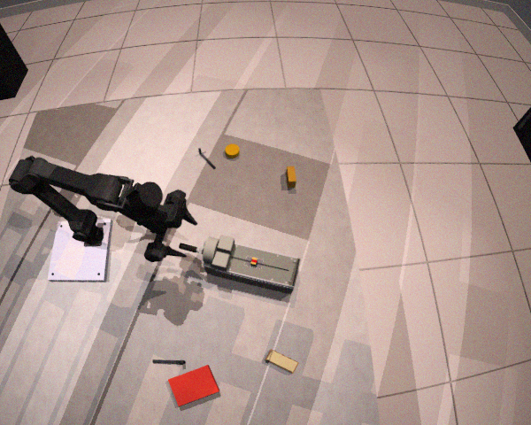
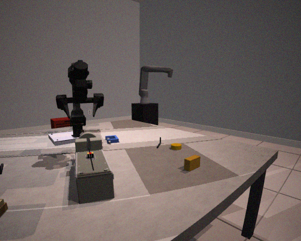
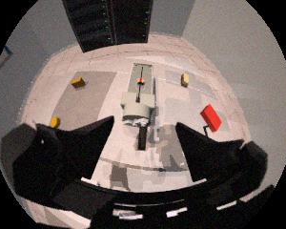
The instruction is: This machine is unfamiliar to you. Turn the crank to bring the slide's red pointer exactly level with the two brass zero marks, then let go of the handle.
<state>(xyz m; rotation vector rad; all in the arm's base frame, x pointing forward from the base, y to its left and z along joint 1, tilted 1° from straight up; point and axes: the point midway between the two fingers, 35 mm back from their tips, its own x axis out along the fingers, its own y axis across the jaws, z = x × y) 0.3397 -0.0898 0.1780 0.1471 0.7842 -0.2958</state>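
The dark crank handle is 20 mm behind my gripper tip, 10 mm to the left of it and 60 mm below it. The rest, counted from my gripper tip: blue block: 200 mm behind, 240 mm to the left, 170 mm below; then red plate: 30 mm behind, 370 mm to the right, 160 mm below; then red pointer: 160 mm ahead, 40 mm to the right, 100 mm below.
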